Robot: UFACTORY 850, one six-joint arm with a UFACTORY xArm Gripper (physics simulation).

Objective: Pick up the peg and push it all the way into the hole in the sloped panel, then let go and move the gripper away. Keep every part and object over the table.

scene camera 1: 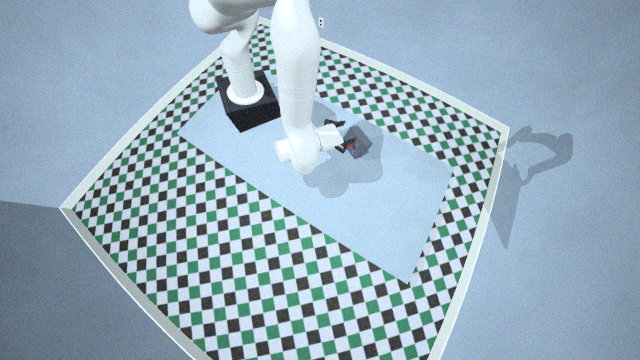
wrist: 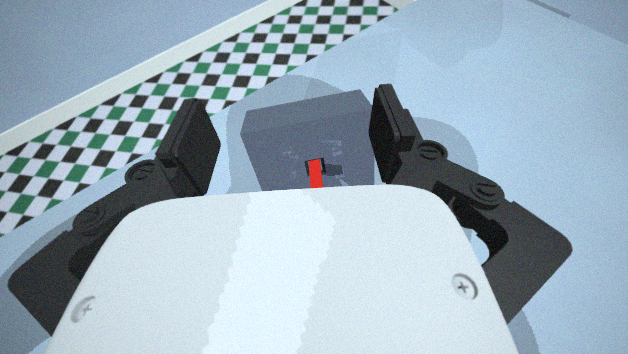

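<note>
The red peg [scene camera 1: 351,144] [wrist: 315,174] stands partly in the dark square hole [wrist: 307,168] of the grey sloped panel [scene camera 1: 364,142] [wrist: 285,140]. Part of the peg sticks out of the panel face towards the gripper. In the wrist view its near end is hidden behind the white gripper body. My gripper [scene camera 1: 345,134] [wrist: 291,115] is wide open, with its black fingers well apart on either side of the peg and nothing between them touching it. In the wrist view the right finger overlaps the panel's right edge.
The panel stands on the pale blue table top [scene camera 1: 380,215] [wrist: 550,125], near its far long edge. The arm's black base block [scene camera 1: 255,117] stands at the table's back left. Beyond the table edge lies the checkered floor [scene camera 1: 240,260] [wrist: 165,100].
</note>
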